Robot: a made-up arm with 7 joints.
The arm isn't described. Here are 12 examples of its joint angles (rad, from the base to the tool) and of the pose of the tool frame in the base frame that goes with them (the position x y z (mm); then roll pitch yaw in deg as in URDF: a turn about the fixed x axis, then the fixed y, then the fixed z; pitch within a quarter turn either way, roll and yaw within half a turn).
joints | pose
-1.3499 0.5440 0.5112 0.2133 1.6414 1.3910 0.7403 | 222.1 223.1 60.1 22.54 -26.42 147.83
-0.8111 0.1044 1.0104 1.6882 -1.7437 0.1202 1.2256 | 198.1 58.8 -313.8 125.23 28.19 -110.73
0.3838 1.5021 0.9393 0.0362 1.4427 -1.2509 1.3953 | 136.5 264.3 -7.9 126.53 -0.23 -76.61
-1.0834 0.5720 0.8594 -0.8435 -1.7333 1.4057 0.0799 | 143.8 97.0 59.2 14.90 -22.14 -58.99
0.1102 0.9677 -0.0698 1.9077 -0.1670 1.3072 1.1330 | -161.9 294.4 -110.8 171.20 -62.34 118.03
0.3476 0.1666 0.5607 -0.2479 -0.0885 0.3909 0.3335 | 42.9 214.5 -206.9 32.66 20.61 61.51
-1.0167 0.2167 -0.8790 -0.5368 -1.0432 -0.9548 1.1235 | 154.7 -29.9 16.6 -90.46 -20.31 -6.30
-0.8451 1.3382 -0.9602 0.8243 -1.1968 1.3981 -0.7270 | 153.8 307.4 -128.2 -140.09 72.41 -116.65
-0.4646 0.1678 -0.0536 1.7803 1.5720 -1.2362 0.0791 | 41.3 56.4 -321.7 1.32 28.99 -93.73
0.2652 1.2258 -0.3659 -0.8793 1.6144 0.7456 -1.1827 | 104.2 118.6 -74.7 142.99 35.45 29.28
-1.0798 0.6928 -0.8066 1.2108 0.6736 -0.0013 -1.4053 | 314.8 192.0 -160.3 -138.64 65.42 138.15
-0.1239 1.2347 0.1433 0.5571 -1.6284 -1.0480 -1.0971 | 136.7 339.6 -29.2 38.25 -38.88 -32.83
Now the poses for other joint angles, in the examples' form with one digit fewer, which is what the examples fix.
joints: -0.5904 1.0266 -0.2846 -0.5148 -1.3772 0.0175 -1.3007
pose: 209 84 -28 13.1 -16.4 -123.0
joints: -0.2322 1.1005 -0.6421 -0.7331 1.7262 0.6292 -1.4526
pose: 145 84 -77 147.2 33.1 30.2
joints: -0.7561 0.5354 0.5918 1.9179 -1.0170 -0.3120 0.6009
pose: 143 221 -292 24.5 51.2 126.9
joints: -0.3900 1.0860 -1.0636 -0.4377 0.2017 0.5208 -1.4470
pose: 138 95 -194 -62.9 48.3 -174.0
